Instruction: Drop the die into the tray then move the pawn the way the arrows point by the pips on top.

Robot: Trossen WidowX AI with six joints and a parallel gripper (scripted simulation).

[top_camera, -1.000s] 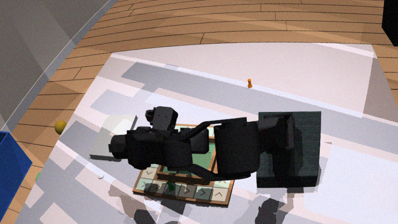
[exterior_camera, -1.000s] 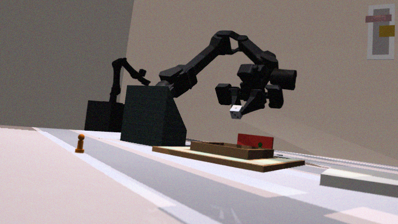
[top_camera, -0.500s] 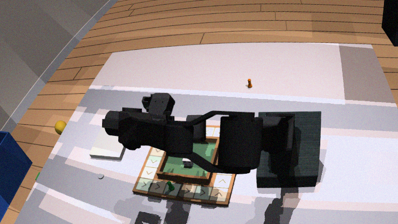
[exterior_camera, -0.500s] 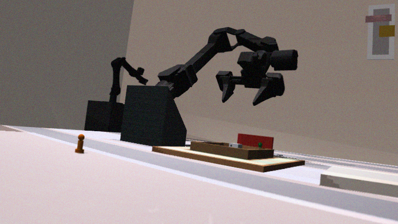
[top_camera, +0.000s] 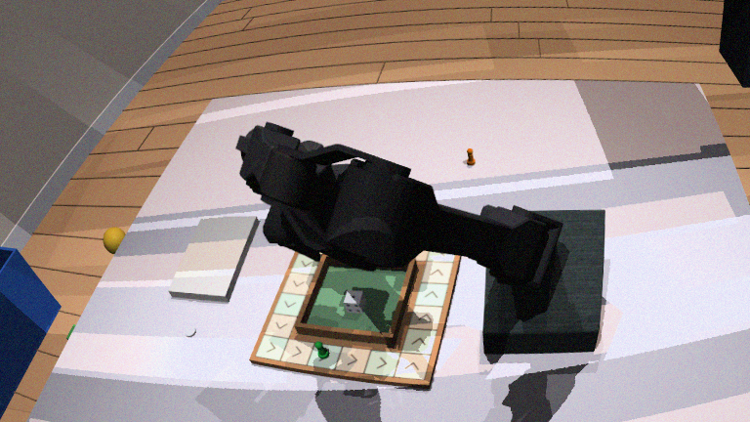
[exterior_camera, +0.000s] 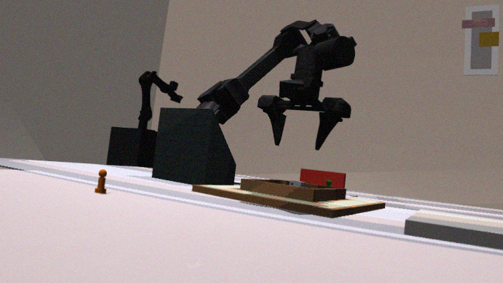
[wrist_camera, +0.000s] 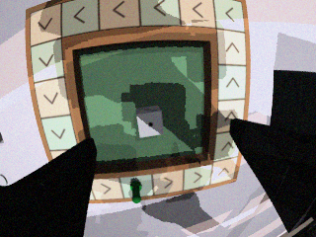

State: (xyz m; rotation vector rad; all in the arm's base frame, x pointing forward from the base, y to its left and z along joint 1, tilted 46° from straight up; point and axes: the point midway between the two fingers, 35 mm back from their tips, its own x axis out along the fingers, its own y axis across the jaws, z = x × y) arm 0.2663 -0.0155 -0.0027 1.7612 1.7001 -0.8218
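My gripper tip is 4 cm short of the green pawn, 11 cm to the right of it and 8 cm above it. Also, from my gripper tip: orange pawn 15 cm behind, 33 cm to the right, 9 cm below; then green tray 10 cm below; then die 2 cm to the left, 8 cm below.
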